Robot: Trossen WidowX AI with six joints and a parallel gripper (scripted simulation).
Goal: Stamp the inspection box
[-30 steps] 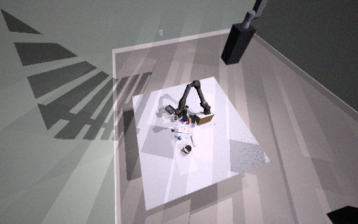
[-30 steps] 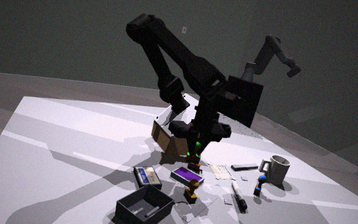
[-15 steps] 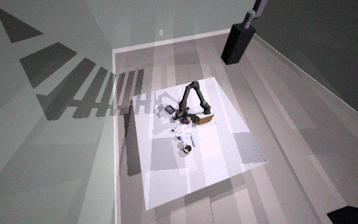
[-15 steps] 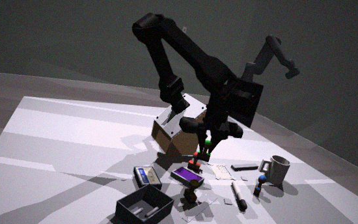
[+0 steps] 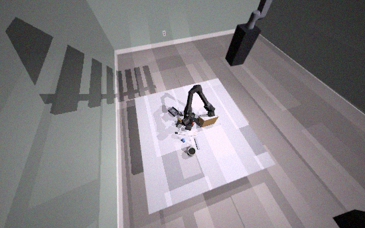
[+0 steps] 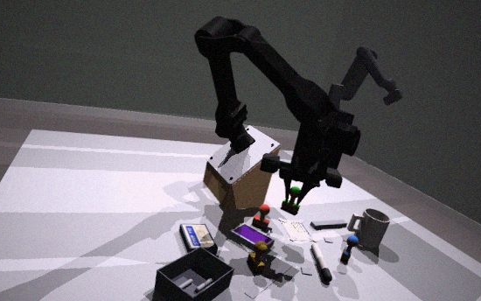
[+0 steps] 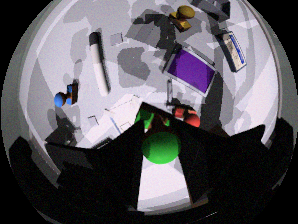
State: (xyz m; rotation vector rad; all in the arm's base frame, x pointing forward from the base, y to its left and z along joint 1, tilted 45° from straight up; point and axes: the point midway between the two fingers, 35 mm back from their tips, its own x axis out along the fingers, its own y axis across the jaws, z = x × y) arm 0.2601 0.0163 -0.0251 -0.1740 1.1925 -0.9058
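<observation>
Right now the inspection card is 10 cm below my gripper tip, 7 cm to the left of it and 3 cm behind it. Also, from my gripper tip: purple ink pad 9 cm to the right, 9 cm below, 1 cm ahead; then green-knobbed stamp right at my gripper tip; then red-knobbed stamp 8 cm below, 5 cm behind, 3 cm to the right.
</observation>
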